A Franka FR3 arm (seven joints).
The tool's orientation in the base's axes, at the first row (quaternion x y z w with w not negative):
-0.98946, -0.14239, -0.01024, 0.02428
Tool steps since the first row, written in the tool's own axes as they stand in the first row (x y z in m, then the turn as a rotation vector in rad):
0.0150, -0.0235, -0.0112, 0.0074, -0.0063, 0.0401
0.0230, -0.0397, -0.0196, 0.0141, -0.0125, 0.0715
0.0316, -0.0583, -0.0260, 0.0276, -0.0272, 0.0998
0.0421, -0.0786, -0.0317, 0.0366, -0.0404, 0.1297
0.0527, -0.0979, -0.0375, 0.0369, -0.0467, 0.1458
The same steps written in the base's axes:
0.0076, 0.0262, 0.0127, 0.0059, 0.0102, -0.0396
0.0106, 0.0435, 0.0220, 0.0110, 0.0196, -0.0705
0.0135, 0.0634, 0.0295, 0.0201, 0.0389, -0.0977
0.0178, 0.0855, 0.0363, 0.0254, 0.0556, -0.1267
0.0224, 0.1067, 0.0433, 0.0242, 0.0626, -0.1425

